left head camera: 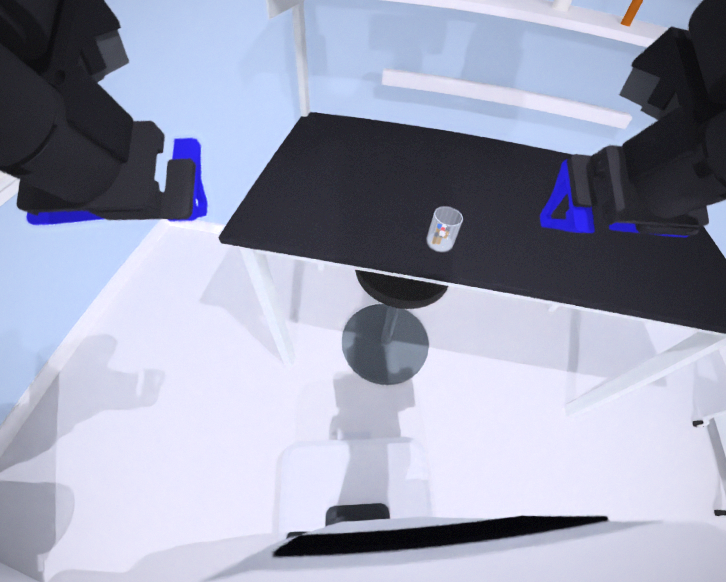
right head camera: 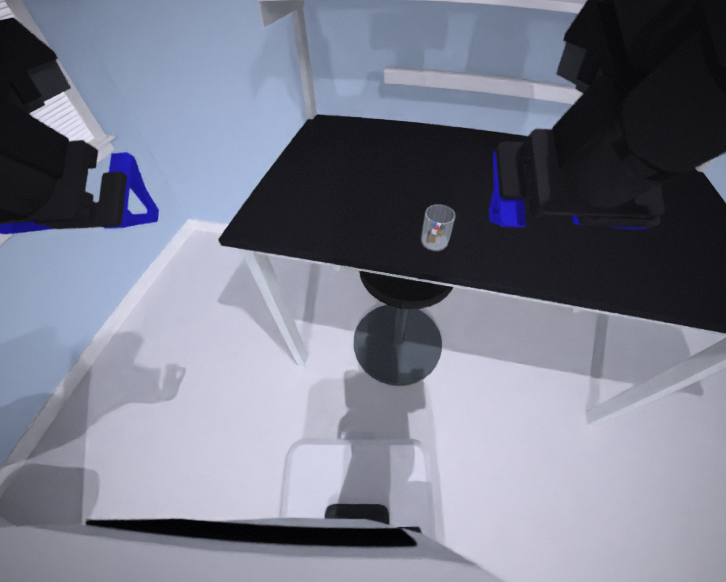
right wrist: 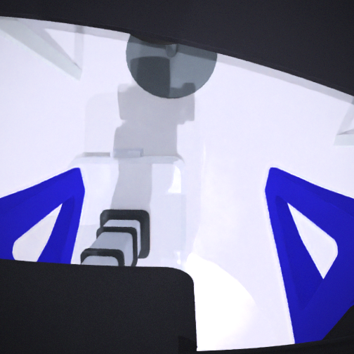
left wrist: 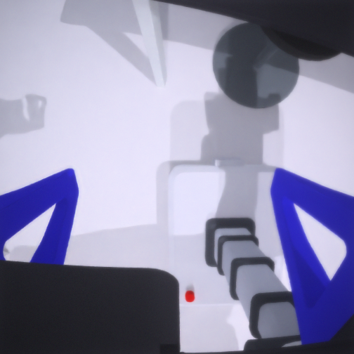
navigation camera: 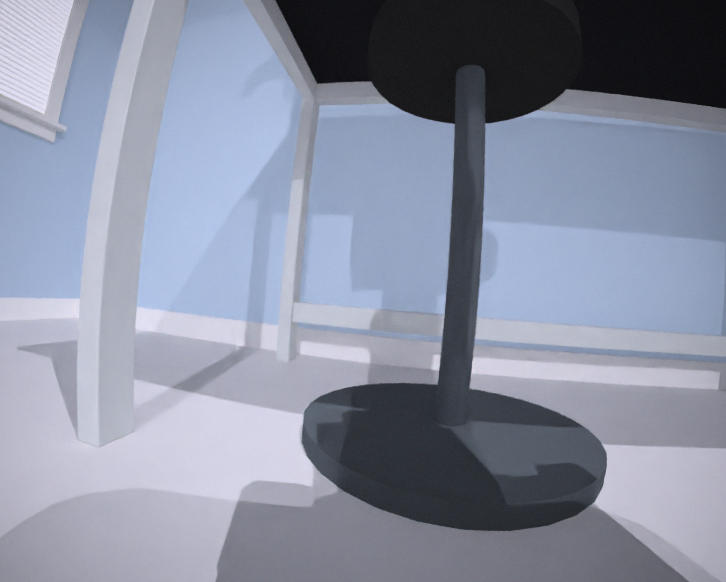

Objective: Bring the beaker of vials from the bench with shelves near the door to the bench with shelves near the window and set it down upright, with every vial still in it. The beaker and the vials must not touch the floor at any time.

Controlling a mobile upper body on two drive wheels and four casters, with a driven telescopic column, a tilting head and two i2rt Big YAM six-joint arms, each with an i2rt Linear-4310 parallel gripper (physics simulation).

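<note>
A clear beaker (left head camera: 451, 243) (right head camera: 444, 242) stands upright near the front edge of a black-topped bench (left head camera: 339, 175) (right head camera: 339, 175) with shelves; small vials (left head camera: 441, 231) (right head camera: 435, 231) lie inside, too small to count. My right gripper (left head camera: 606, 229) (right head camera: 554, 223) (right wrist: 174, 178) is open and empty, to the right of the beaker in both head views. My left gripper (left head camera: 115, 218) (right head camera: 75, 227) (left wrist: 174, 179) is open and empty, left of the bench top in the head views. The beaker does not show in either wrist view.
A round-based stool (left head camera: 384, 351) (right head camera: 396, 351) (left wrist: 255, 70) (right wrist: 170, 75) (navigation camera: 387, 460) stands partly under the bench's front edge. A pale bench leg (left head camera: 266, 303) (right head camera: 278, 309) (navigation camera: 112, 272) stands left of it. A lower shelf (left head camera: 502, 97) (right head camera: 478, 84) is behind the bench top. A blinded window (navigation camera: 36, 54) is at the left.
</note>
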